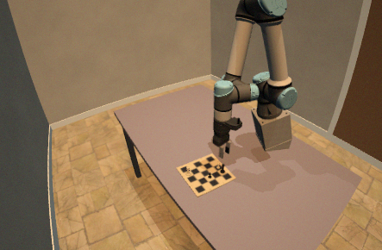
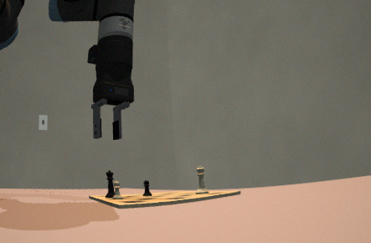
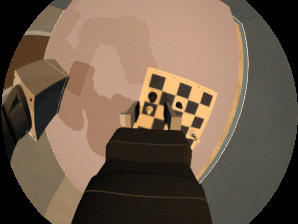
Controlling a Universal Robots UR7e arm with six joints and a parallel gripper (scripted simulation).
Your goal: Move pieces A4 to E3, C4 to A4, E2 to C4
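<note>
Now: hand 100 mm above the tall black piece. Round my hand: chessboard 80 mm ahead, 30 mm to the right, 130 mm below; then white pawn 40 mm to the right, 120 mm below; then black pawn 70 mm ahead, 10 mm to the left, 120 mm below.
</note>
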